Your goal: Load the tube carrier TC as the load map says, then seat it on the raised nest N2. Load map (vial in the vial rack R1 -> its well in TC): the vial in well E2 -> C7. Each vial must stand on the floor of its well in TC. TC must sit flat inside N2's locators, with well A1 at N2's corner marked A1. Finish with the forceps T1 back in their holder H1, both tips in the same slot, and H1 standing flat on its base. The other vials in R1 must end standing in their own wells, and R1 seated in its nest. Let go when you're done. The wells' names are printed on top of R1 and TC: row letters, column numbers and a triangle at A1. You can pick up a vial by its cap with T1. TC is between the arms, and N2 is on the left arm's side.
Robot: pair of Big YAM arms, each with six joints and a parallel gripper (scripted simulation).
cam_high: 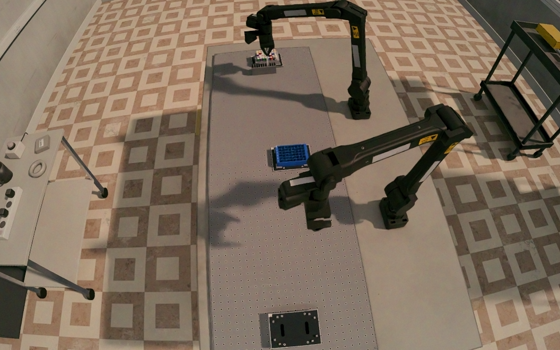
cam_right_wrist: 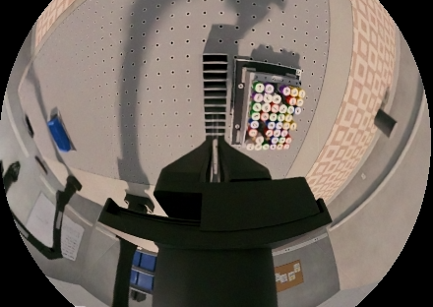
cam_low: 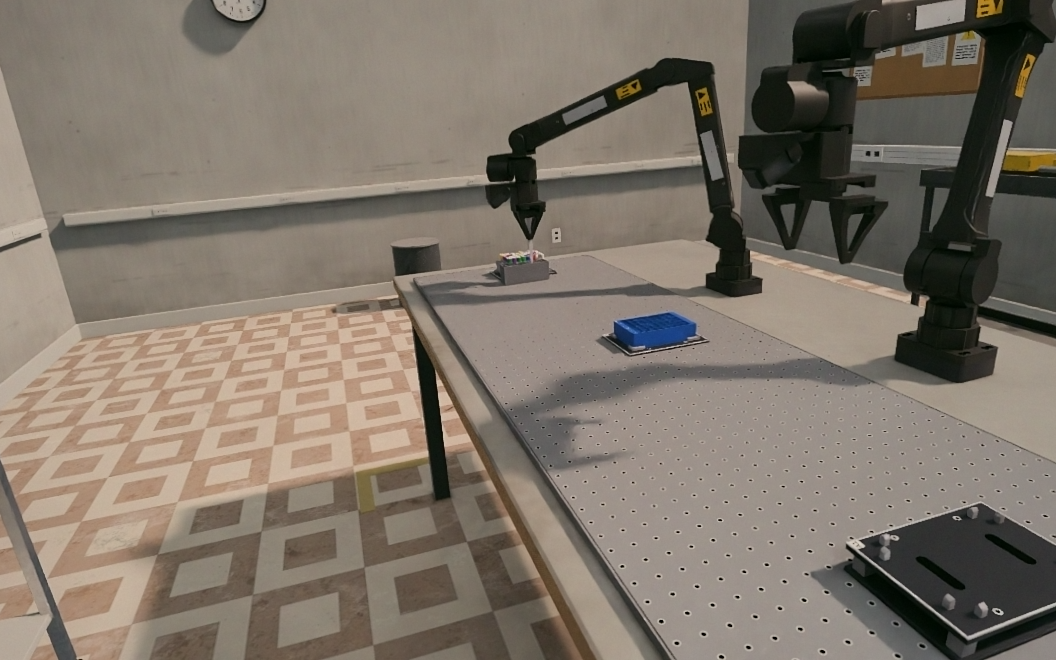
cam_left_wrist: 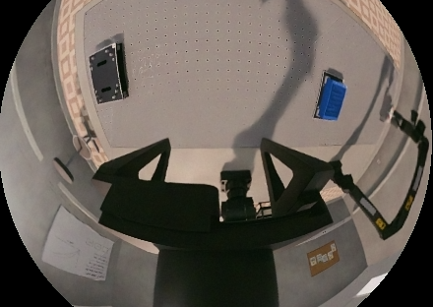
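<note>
Right now my right hand is 30 mm above the forceps T1. Also, from my right hand: nest N2: 30 mm ahead, 1260 mm to the left, 90 mm below.
</note>
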